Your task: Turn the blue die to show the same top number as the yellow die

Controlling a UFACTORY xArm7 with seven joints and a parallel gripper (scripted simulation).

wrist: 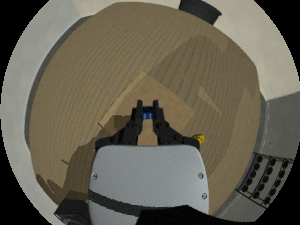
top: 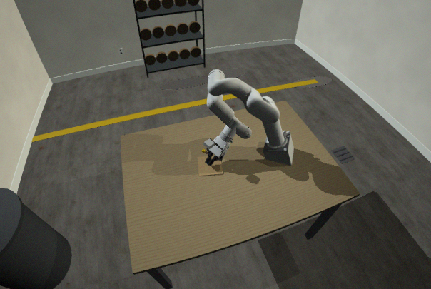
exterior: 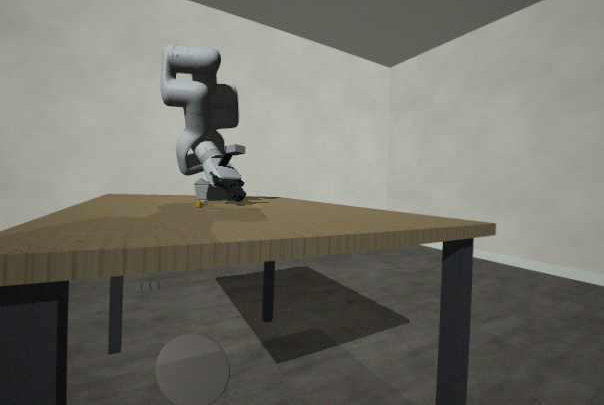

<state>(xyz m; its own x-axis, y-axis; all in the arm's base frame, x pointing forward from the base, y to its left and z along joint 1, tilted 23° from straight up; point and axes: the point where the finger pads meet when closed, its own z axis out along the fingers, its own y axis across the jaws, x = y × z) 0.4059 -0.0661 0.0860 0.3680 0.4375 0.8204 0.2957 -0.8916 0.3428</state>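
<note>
The blue die is 1 cm ahead of my hand and 1 cm below it. Also, from my hand: yellow die 1 cm behind, 11 cm to the right, 3 cm below; then white die 8 cm behind, 8 cm to the right, 3 cm below; then tan mat 4 cm below.
</note>
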